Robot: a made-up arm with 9 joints. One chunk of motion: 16 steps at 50 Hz.
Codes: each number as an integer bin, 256 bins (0 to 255) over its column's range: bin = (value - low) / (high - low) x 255, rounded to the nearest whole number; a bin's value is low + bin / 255 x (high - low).
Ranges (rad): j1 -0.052..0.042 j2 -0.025..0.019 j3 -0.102..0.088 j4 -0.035..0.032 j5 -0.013..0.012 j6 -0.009..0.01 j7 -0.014..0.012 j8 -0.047..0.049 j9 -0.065..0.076
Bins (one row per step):
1: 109 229 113 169 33 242 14 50 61
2: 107 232 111 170 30 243 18 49 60
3: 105 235 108 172 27 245 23 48 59
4: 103 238 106 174 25 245 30 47 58
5: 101 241 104 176 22 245 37 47 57
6: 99 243 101 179 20 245 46 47 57
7: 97 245 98 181 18 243 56 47 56
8: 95 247 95 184 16 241 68 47 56
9: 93 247 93 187 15 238 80 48 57
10: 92 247 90 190 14 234 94 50 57
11: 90 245 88 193 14 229 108 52 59
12: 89 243 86 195 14 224 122 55 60
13: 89 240 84 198 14 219 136 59 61
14: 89 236 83 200 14 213 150 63 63
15: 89 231 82 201 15 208 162 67 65
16: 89 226 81 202 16 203 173 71 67
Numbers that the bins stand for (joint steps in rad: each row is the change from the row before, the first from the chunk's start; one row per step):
1: -0.01182 0.01451 -0.01780 0.00940 -0.00976 0.00903 -0.01257 -0.02818 -0.03127
2: -0.01256 0.01503 -0.01929 0.00967 -0.01006 0.00911 -0.01216 -0.02855 -0.03182
3: -0.01329 0.01555 -0.02153 0.01019 -0.01035 0.00925 -0.01165 -0.02893 -0.03238
4: -0.01403 0.01607 -0.02302 0.01072 -0.01055 0.00925 -0.01094 -0.02931 -0.03293
5: -0.01477 0.01658 -0.02451 0.01124 -0.01084 0.00925 -0.01023 -0.02931 -0.03348
6: -0.01551 0.01693 -0.02675 0.01203 -0.01104 0.00925 -0.00931 -0.02931 -0.03348
7: -0.01624 0.01727 -0.02898 0.01256 -0.01124 0.00911 -0.00829 -0.02931 -0.03404
8: -0.01698 0.01762 -0.03122 0.01335 -0.01143 0.00896 -0.00707 -0.02931 -0.03404
9: -0.01772 0.01762 -0.03271 0.01413 -0.01153 0.00873 -0.00584 -0.02893 -0.03348
10: -0.01809 0.01762 -0.03494 0.01492 -0.01163 0.00844 -0.00442 -0.02818 -0.03348
11: -0.01882 0.01727 -0.03643 0.01571 -0.01163 0.00806 -0.00299 -0.02742 -0.03238
12: -0.01919 0.01693 -0.03792 0.01624 -0.01163 0.00769 -0.00156 -0.02629 -0.03182
13: -0.01919 0.01641 -0.03941 0.01702 -0.01163 0.00732 -0.00013 -0.02479 -0.03127
14: -0.01919 0.01572 -0.04016 0.01755 -0.01163 0.00687 0.00129 -0.02328 -0.03016
15: -0.01919 0.01486 -0.04090 0.01781 -0.01153 0.00650 0.00252 -0.02178 -0.02906
16: -0.01919 0.01400 -0.04165 0.01807 -0.01143 0.00613 0.00364 -0.02027 -0.02795

